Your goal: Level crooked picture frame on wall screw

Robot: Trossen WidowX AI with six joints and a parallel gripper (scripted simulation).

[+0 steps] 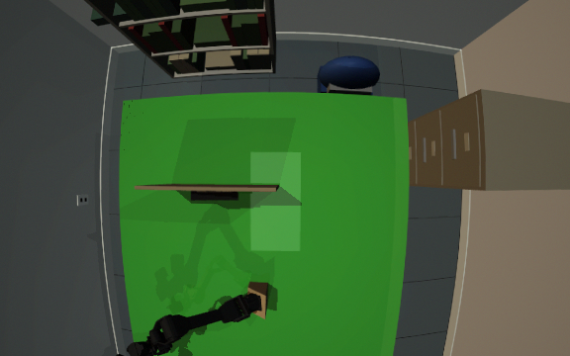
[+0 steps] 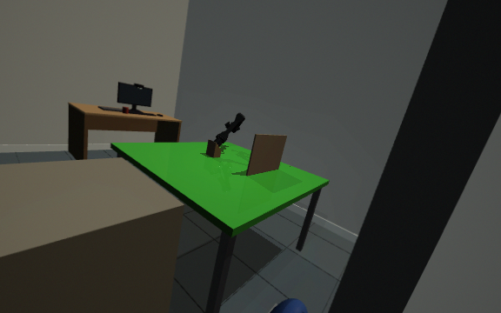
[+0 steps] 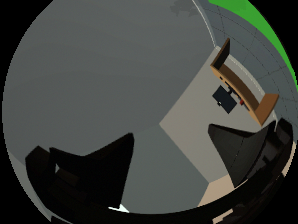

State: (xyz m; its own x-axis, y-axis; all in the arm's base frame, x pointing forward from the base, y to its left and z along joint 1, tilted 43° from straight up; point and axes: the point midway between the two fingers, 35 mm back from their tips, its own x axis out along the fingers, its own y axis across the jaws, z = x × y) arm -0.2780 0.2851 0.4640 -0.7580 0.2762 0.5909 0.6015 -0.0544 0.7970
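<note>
Right now the picture frame is 740 mm ahead of my gripper tip, 440 mm to the right of it and 130 mm below it. Round my gripper tip: brown wall board (750 mm ahead, 440 mm to the right, 140 mm below).
</note>
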